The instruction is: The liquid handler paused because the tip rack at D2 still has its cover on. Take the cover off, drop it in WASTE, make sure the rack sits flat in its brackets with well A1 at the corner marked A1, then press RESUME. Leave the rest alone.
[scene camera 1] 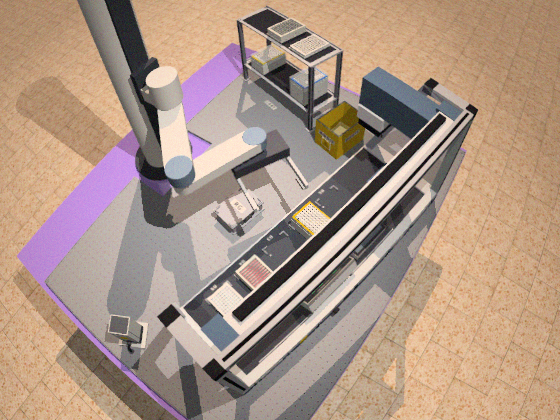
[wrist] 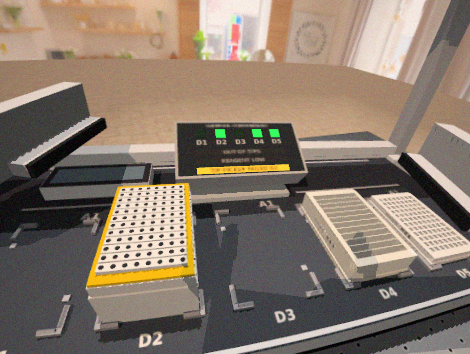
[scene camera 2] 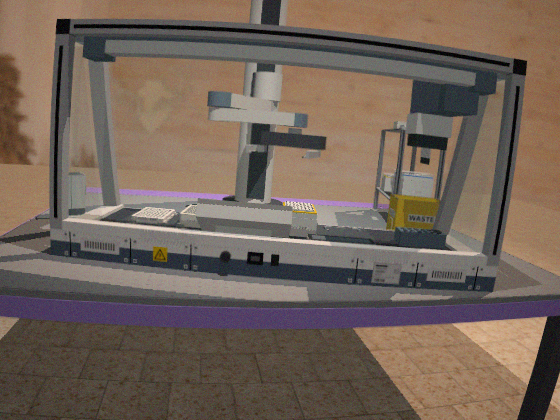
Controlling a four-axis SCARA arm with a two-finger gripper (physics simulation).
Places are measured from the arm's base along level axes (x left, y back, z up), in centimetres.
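Where they show: gripper, fingertip midpoint: [scene camera 1: 281,198] [wrist: 253,121] [scene camera 2: 276,151].
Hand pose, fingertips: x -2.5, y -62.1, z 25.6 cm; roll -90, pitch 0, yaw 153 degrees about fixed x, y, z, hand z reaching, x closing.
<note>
Each offset is from my fingertips to the centre of the thing. "spot": to the spot under its first point.
The tip rack {dx +5.4, dy -8.4, dz -15.9 cm} [scene camera 1: 311,218] [scene camera 2: 301,206] [wrist: 144,227] at D2 has a white top with rows of dark holes and a yellow rim; no cover shows over it. In the wrist view its base sits between the front brackets and looks level; its back corners and the A1 well marking cannot be made out. The yellow WASTE bin {dx +46.7, dy +5.6, dz -17.6 cm} [scene camera 1: 327,143] [scene camera 2: 414,212] stands behind the deck, with a pale box-like piece {dx +46.5, dy +5.7, dz -22.5 cm} [scene camera 1: 341,129] inside. My gripper [scene camera 1: 281,196] is open and empty, above and behind the deck near D2. The RESUME button cannot be made out.
A tilted status screen {spot: dx -8.9, dy -19.4, dz -12.7 cm} [wrist: 240,150] shows D2, D4 and D5 lit green and a yellow warning bar. A striped rack {dx -19.0, dy -4.0, dz -17.6 cm} [scene camera 1: 254,272] [wrist: 360,227] is at D4, a white plate {dx -31.2, dy -1.8, dz -18.4 cm} [scene camera 1: 225,300] [wrist: 422,222] at D5. The frame's top beam {spot: dx -4.4, dy -30.4, dz +21.2 cm} [scene camera 2: 290,50] spans the deck.
</note>
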